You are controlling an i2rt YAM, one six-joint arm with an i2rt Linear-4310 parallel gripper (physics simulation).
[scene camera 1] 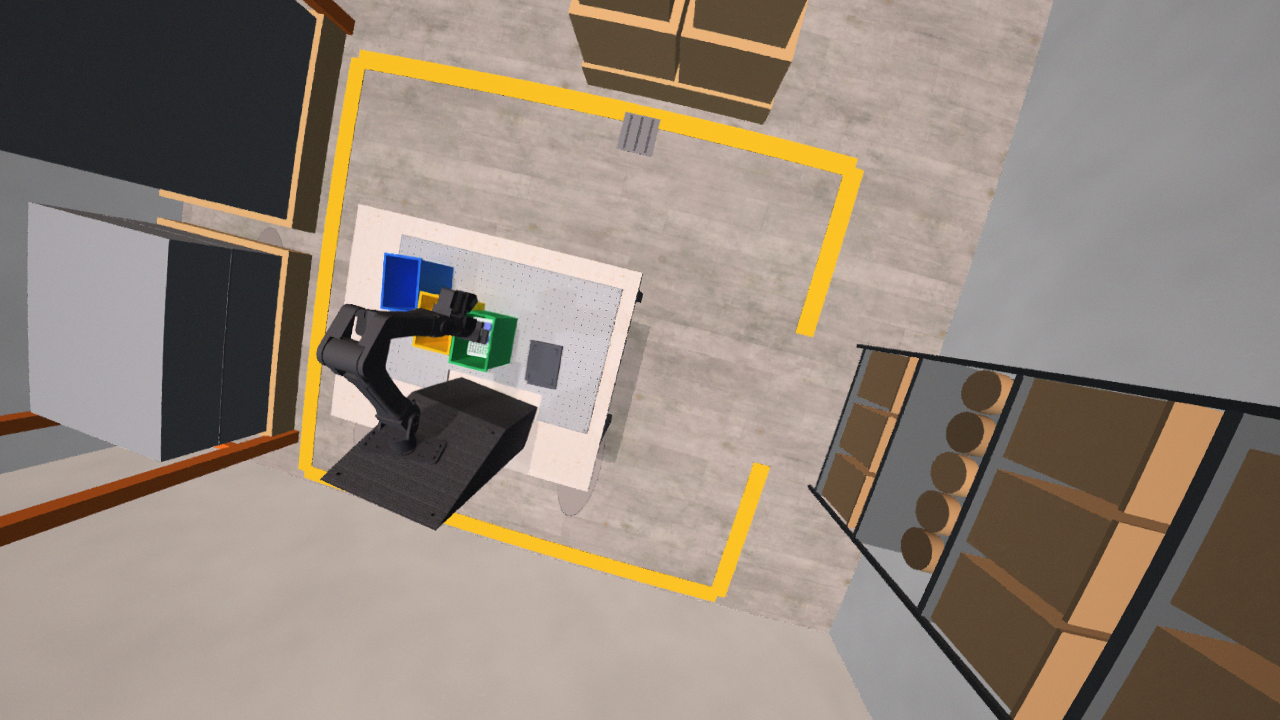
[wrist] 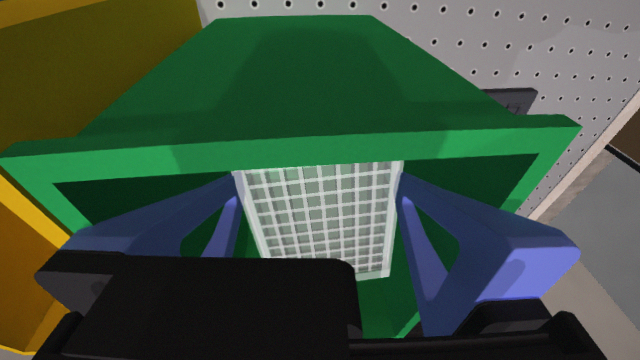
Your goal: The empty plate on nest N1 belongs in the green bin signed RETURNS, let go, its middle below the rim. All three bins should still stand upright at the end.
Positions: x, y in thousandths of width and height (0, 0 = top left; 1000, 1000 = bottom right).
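A green bin appears in scene camera 1 (393, 465), and a yellow bin is visible in scene camera 1 (346, 480) as well. The green bin can also be seen in the wrist view (385, 260), while the yellow bin appears in the wrist view (107, 190).
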